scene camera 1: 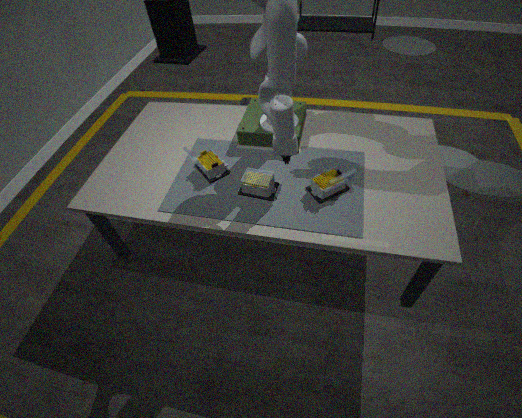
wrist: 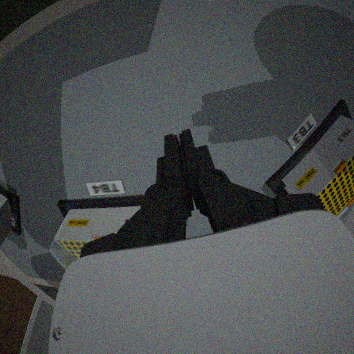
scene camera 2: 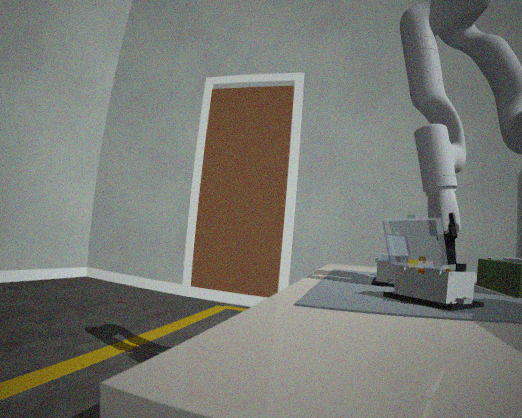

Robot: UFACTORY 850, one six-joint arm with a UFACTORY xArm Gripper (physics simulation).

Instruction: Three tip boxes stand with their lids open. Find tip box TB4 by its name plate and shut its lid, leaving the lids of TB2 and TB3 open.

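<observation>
TB4 (scene camera 1: 258,186) (wrist: 102,220), the middle box, has its clear lid down over the yellow rack; it looks shut. Its name plate (wrist: 105,188) faces the robot side. TB3 (scene camera 1: 329,188) (scene camera 2: 425,285) (wrist: 312,175) is at the right, with its clear lid (scene camera 1: 346,177) (scene camera 2: 415,237) standing open. TB2 (scene camera 1: 211,166) is at the left, its lid a thin raised edge; part of a dark base (wrist: 15,212) shows at the wrist view's left edge. My gripper (scene camera 1: 286,160) (scene camera 2: 451,257) (wrist: 183,150) is shut and empty, raised behind the boxes, between TB4 and TB3. Its body hides part of TB4.
The boxes stand on a blue-grey mat (scene camera 1: 300,217) on the pale table (scene camera 1: 410,215). The green robot base block (scene camera 1: 255,131) (scene camera 2: 500,275) stands at the mat's back edge. In scene camera 2, another box (scene camera 2: 384,271) shows partly behind TB3.
</observation>
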